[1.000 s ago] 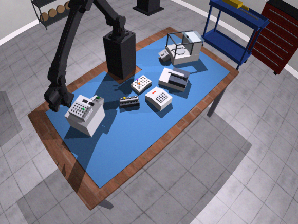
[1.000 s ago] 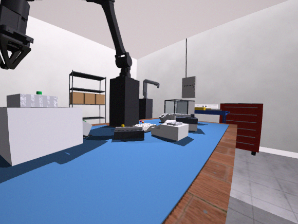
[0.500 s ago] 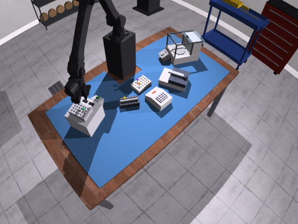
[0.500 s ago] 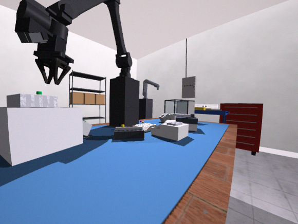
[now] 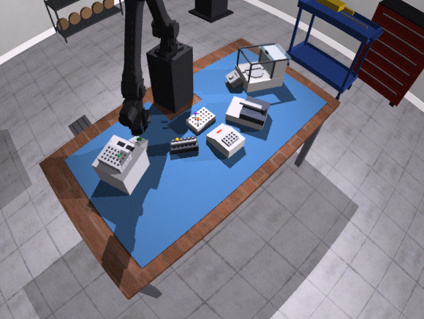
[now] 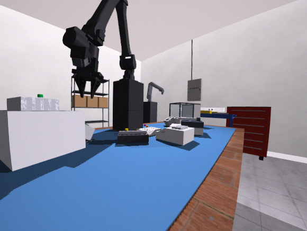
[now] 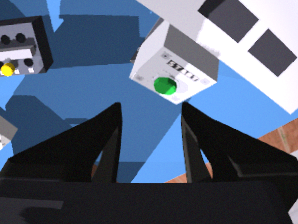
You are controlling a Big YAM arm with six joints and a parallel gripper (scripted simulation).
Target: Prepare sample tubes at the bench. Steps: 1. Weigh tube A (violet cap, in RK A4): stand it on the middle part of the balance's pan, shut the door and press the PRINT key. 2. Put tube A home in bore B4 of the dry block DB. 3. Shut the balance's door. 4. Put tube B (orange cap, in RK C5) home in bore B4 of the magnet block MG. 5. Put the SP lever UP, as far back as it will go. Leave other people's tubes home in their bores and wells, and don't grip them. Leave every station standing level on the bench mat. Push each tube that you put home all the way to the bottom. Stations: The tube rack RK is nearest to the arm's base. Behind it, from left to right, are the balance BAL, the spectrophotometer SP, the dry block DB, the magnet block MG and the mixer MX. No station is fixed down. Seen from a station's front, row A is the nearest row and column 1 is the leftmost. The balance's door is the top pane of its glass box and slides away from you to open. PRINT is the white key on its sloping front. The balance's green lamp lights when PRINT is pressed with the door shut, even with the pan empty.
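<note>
The violet-capped tube is 1 cm ahead of my hand, 32 cm to the left of it and 16 cm below it. The rest, counted from my hand: magnet block MG (10 cm ahead, 16 cm to the left, 17 cm below); then tube rack RK (4 cm ahead, 33 cm to the left, 18 cm below); then yellow-capped tube (7 cm ahead, 14 cm to the left, 16 cm below).
</note>
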